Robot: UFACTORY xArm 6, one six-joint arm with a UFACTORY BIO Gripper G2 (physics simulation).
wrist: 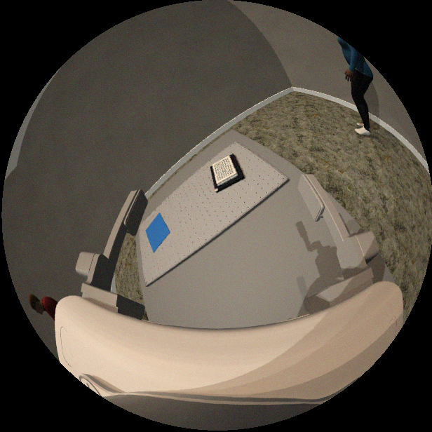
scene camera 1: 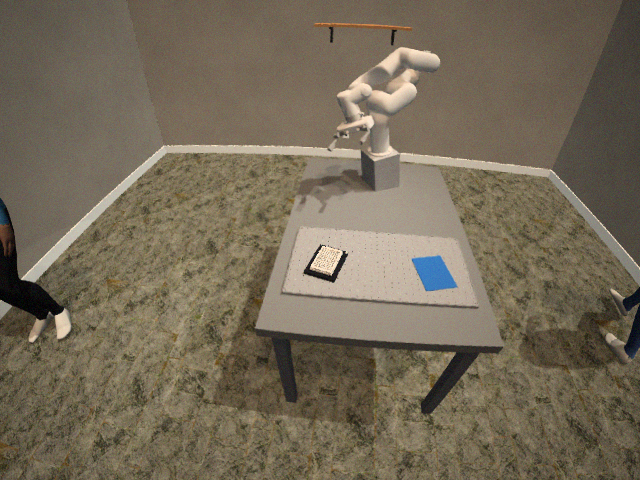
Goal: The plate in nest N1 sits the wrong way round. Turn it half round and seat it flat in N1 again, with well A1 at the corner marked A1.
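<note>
A pale plate with many small wells (scene camera 1: 327, 259) (wrist: 224, 170) lies in a black nest (scene camera 1: 320, 276) (wrist: 233, 182) on the perforated board. It looks about level, but the fit at its edges is too small to judge. Well A1, the A1 corner mark and the nest label cannot be read in either view. My gripper (scene camera 1: 346, 145) (wrist: 224, 204) is open and empty. In the scene view it hangs high near the robot's base, well back from the plate and above the table. In the wrist view its fingers stand wide apart, with the nest beyond them.
The light perforated board (scene camera 1: 382, 279) (wrist: 200, 215) lies on the grey table (scene camera 1: 382, 325) (wrist: 240, 270). A flat blue rectangle (scene camera 1: 434, 272) (wrist: 158, 232) lies at the board's other end. People (scene camera 1: 25, 291) (wrist: 361, 92) stand on the floor beside the table. An orange wall shelf (scene camera 1: 361, 25) is behind the arm.
</note>
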